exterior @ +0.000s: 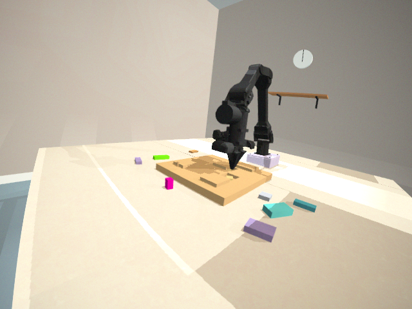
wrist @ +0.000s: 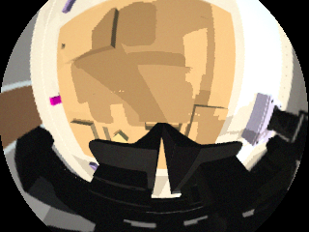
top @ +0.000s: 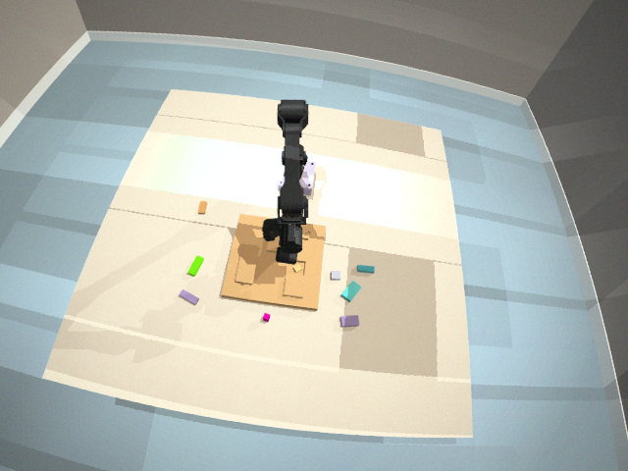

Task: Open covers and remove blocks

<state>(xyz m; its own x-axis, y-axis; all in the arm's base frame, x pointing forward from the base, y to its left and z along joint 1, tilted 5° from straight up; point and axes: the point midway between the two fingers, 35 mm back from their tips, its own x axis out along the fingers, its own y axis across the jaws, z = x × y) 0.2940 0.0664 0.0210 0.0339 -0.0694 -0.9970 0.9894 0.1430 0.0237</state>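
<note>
My gripper tip is now 4 cm short of the tan puzzle board and 3 cm to the left of it. From my gripper tip the other things lie so: cyan block 9 cm ahead, 23 cm to the left, 2 cm below; then grey cube 5 cm ahead, 17 cm to the left, 2 cm below; then magenta block 24 cm ahead, 1 cm below.
</note>
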